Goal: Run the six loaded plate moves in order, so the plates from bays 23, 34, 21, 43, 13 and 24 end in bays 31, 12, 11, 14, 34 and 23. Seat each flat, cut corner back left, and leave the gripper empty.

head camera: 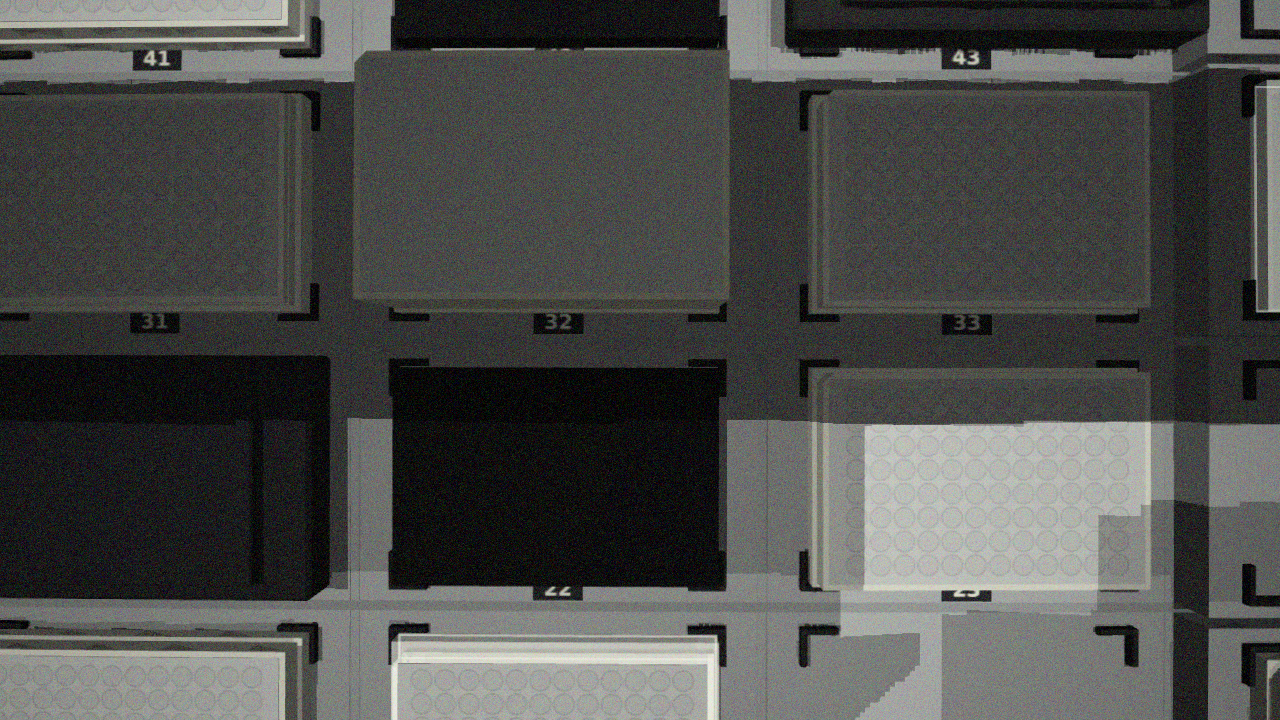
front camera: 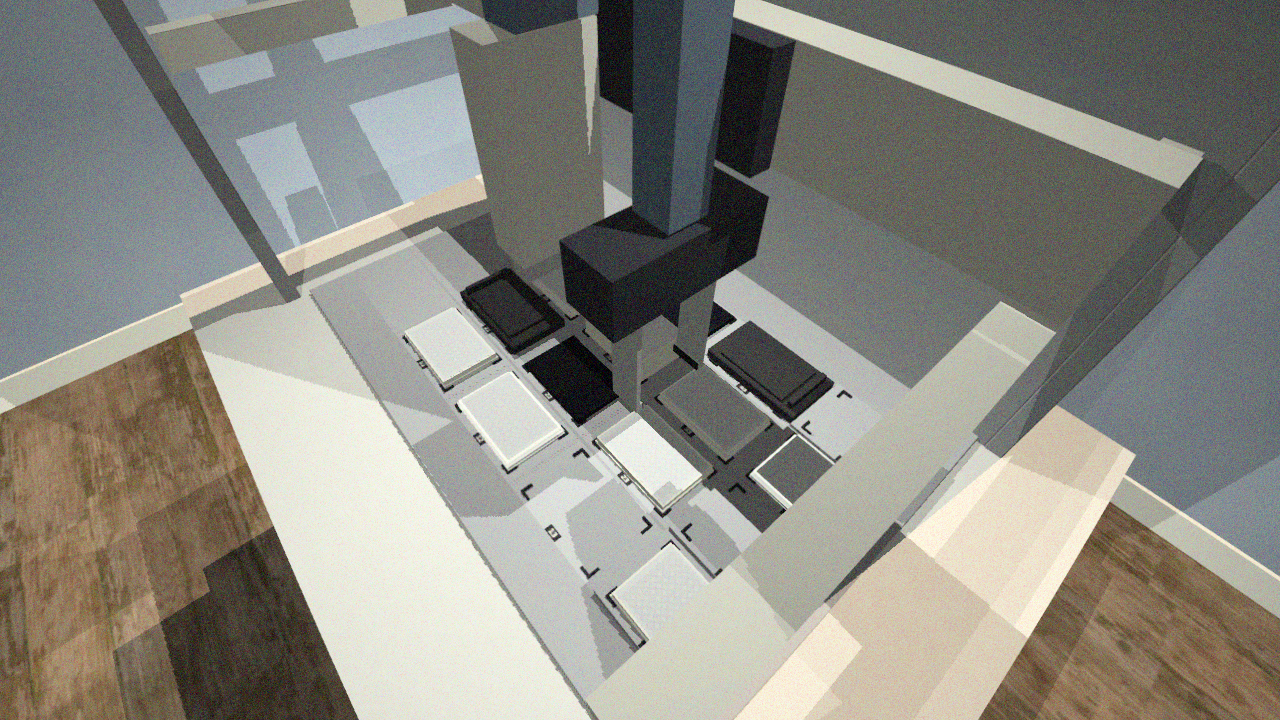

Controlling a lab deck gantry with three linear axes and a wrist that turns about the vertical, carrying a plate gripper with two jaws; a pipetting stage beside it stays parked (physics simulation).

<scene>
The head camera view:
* low black block: 546,477
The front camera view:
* gripper: 658,378
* low black block: 579,381
</scene>
